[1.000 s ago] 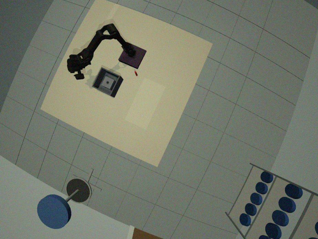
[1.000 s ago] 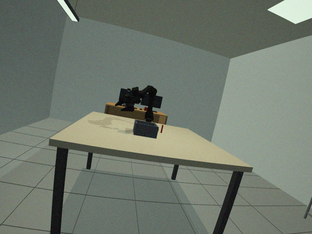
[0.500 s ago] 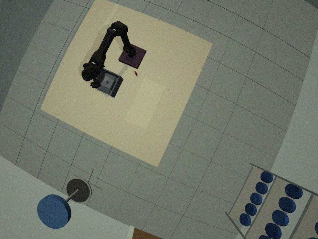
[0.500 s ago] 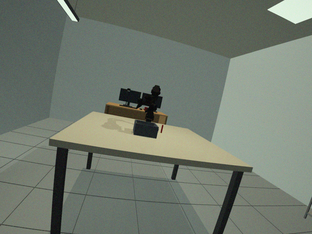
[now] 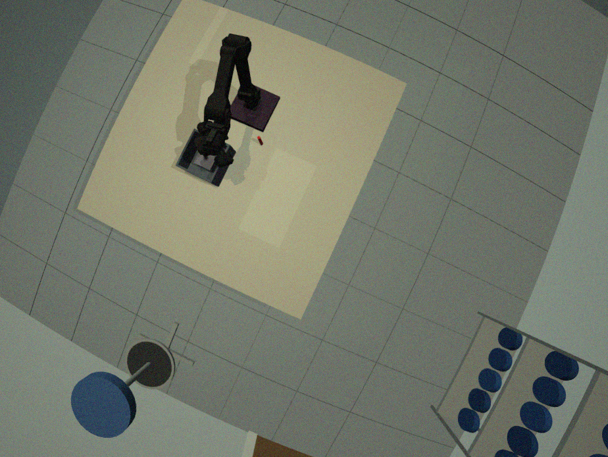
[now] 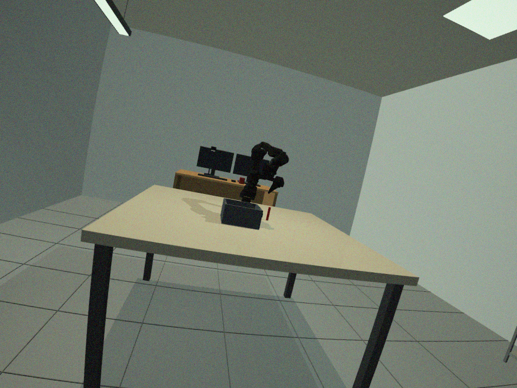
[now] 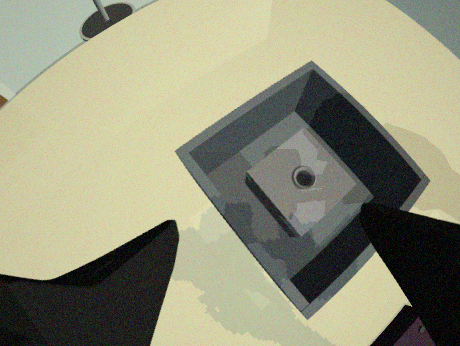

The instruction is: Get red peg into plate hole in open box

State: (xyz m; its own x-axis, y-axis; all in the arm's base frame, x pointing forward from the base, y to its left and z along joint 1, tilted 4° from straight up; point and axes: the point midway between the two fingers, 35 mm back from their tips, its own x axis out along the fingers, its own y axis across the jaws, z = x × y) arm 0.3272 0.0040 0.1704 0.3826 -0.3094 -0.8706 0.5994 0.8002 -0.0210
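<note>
Now: the red peg 17 cm behind my gripper tip, 12 cm to the left of it and 14 cm below it. The rest, counted from my gripper tip: grey plate (8 cm to the right, 14 cm below); then dark box (8 cm to the right, 16 cm below).
</note>
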